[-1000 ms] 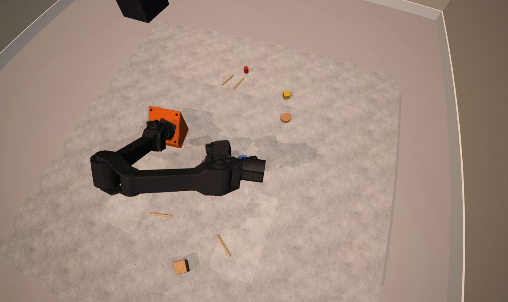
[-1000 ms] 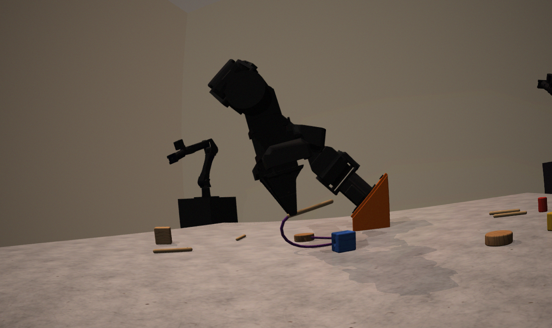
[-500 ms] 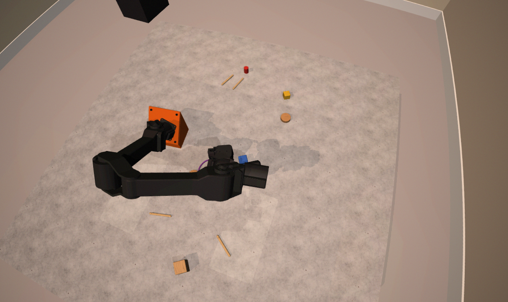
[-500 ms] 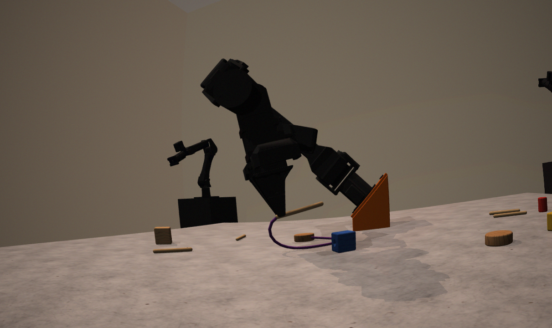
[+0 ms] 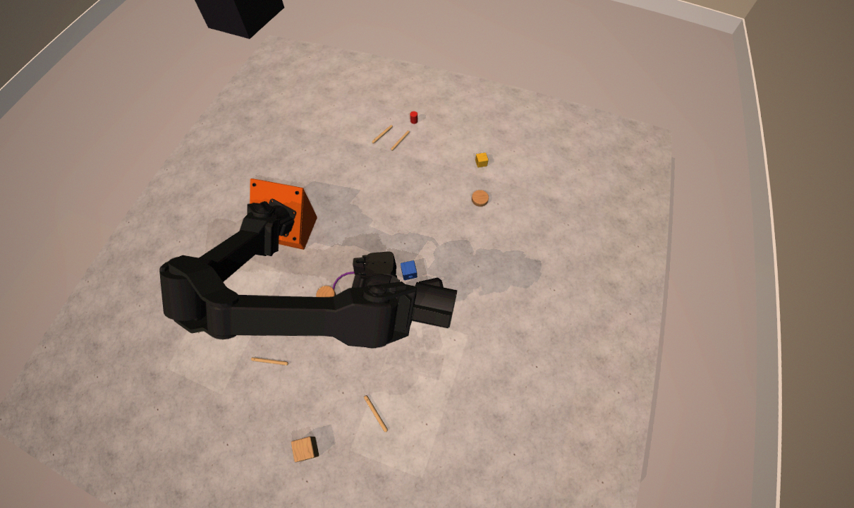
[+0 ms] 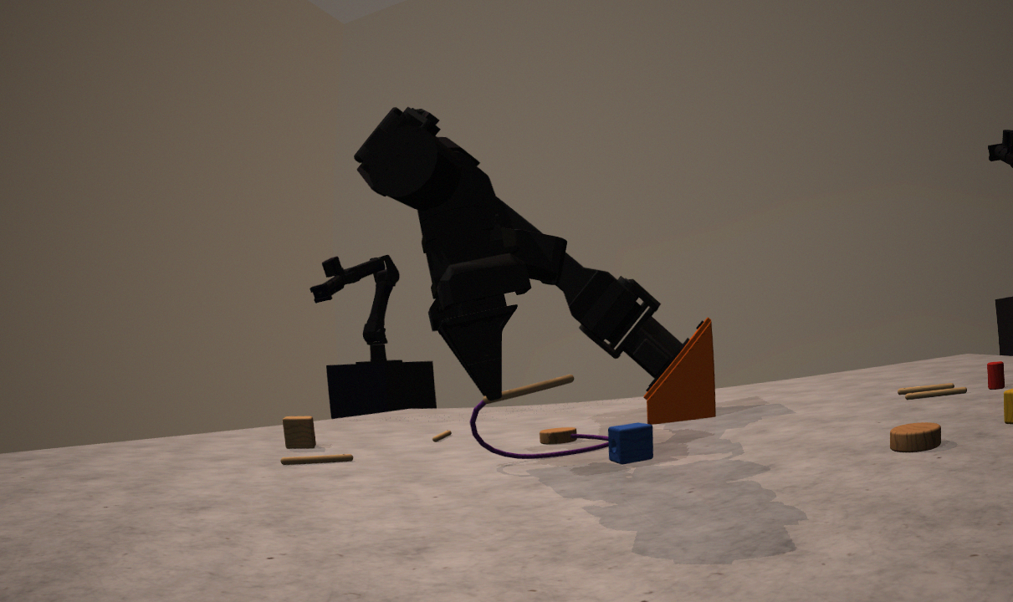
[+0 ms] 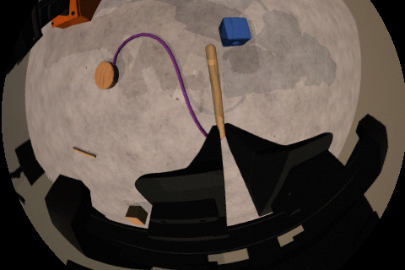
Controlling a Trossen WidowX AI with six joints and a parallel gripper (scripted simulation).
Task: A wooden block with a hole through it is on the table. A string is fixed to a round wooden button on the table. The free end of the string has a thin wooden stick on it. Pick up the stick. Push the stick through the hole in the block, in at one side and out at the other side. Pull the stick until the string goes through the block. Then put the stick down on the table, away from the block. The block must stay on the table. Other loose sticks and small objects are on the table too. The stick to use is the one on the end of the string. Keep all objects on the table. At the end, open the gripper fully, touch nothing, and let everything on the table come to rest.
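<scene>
Right now my gripper tip is 110 mm to the right of the blue block, 50 mm above it and 30 mm past it. Round my gripper tip: thin wooden stick (10 mm to the left, 10 mm behind); then wooden cube (290 mm to the right, 40 mm below, 40 mm behind); then round wooden button (160 mm behind, 50 mm below, 20 mm to the right).
</scene>
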